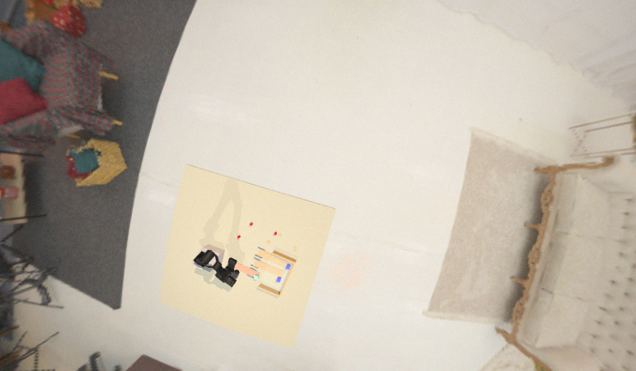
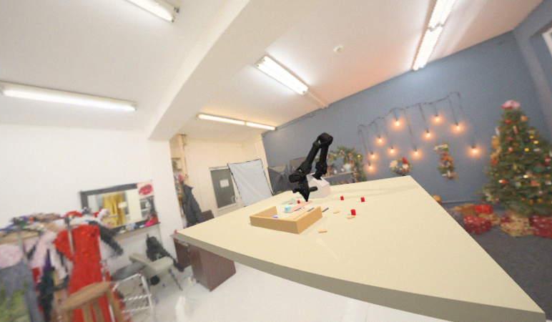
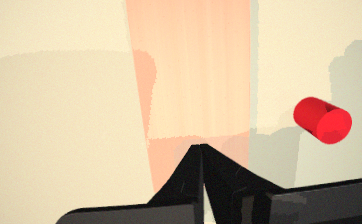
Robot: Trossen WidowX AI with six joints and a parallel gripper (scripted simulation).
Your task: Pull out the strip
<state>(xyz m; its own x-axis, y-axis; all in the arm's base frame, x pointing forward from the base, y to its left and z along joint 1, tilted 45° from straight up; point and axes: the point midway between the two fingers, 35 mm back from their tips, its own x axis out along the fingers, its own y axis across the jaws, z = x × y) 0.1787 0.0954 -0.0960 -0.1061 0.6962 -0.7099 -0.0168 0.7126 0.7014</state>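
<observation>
Right now the salmon-pink strip is 100 mm ahead of my gripper tip. The rest, counted from my gripper tip: labelled cube (210 mm ahead, 10 mm above).
</observation>
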